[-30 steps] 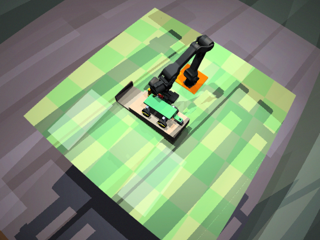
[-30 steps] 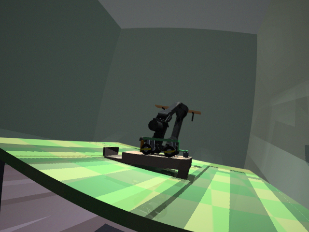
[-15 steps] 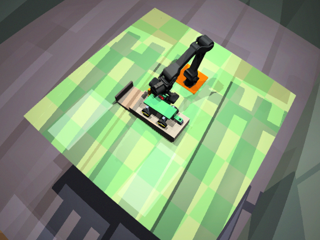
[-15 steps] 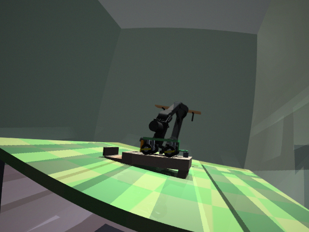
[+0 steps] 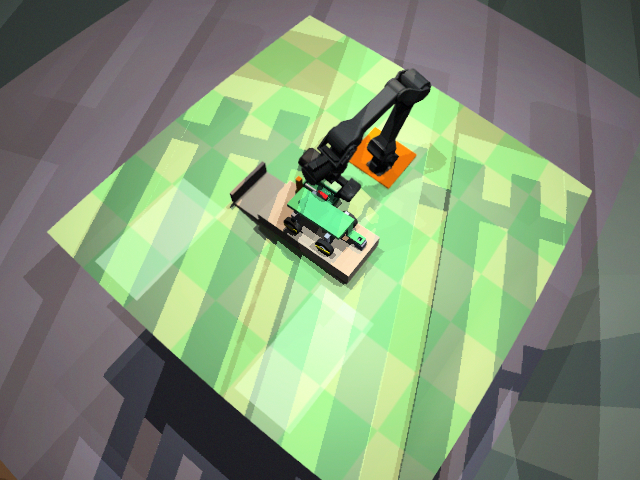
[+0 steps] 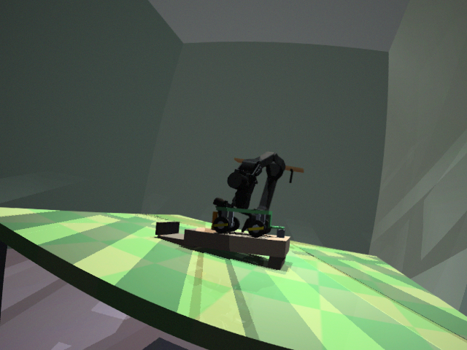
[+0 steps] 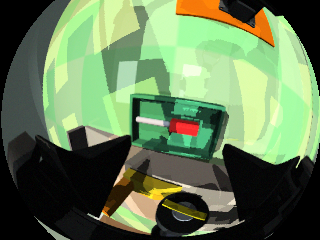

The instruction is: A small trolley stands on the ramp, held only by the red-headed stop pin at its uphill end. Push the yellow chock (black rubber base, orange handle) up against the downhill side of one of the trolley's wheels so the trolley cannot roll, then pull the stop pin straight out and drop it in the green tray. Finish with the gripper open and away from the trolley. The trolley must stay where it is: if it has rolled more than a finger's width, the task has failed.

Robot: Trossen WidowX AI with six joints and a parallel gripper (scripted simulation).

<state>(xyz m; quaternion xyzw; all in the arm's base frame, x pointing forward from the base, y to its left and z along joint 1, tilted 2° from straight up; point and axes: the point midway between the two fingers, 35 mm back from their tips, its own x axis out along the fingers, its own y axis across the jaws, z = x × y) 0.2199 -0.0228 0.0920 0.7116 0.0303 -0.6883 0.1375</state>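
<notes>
Right now my gripper tip is 50 mm above the red-headed stop pin, 20 mm to the left of it and 10 mm short of it. The rest, counted from my gripper tip: green-decked trolley 100 mm to the left, 100 mm ahead, 50 mm above; yellow chock 60 mm ahead, 20 mm above, 10 mm to the right; ramp 100 mm ahead, 90 mm to the left, 10 mm below.
</notes>
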